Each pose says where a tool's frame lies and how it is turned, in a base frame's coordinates. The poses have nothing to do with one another.
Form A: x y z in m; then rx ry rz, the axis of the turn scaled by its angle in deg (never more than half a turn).
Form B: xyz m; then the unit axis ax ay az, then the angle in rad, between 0 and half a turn. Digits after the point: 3 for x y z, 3 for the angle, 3 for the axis.
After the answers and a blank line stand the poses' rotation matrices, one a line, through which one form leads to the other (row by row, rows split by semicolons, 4 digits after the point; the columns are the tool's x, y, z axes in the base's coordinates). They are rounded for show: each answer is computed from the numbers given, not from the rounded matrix.
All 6 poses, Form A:
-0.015, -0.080, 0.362, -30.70, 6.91, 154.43
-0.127, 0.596, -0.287, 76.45, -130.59, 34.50
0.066, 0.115, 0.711, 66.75, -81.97, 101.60
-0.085, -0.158, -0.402, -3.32, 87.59, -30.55
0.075, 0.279, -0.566, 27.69, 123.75, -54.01
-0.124, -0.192, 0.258, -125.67, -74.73, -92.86
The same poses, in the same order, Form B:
-0.015, -0.080, 0.362, -0.195, 0.044, 0.980, 2.751
-0.127, 0.596, -0.287, 0.493, -0.841, 0.222, 2.709
0.066, 0.115, 0.711, 0.455, -0.559, 0.693, 2.559
-0.085, -0.158, -0.402, -0.036, 0.944, -0.329, 1.620
0.075, 0.279, -0.566, 0.201, 0.898, -0.392, 2.406
-0.124, -0.192, 0.258, -0.726, -0.431, -0.536, 3.023

-0.8515 -0.3898 -0.3506; 0.3569 -0.9209 0.1569; -0.3840 0.0085 0.9233
-0.4449 -0.8839 -0.1440; -0.6975 0.4428 -0.5634; 0.5618 -0.1503 -0.8135
-0.4547 -0.8483 0.2713; -0.0858 -0.2615 -0.9614; 0.8865 -0.4604 0.0461
-0.0479 0.2933 0.9548; -0.3641 0.8850 -0.2901; -0.9301 -0.3616 0.0644
-0.6709 0.5771 0.4656; 0.0510 0.6624 -0.7474; -0.7398 -0.4777 -0.4738
0.0562 0.6873 0.7242; 0.5605 -0.6220 0.5468; 0.8263 0.3752 -0.4201

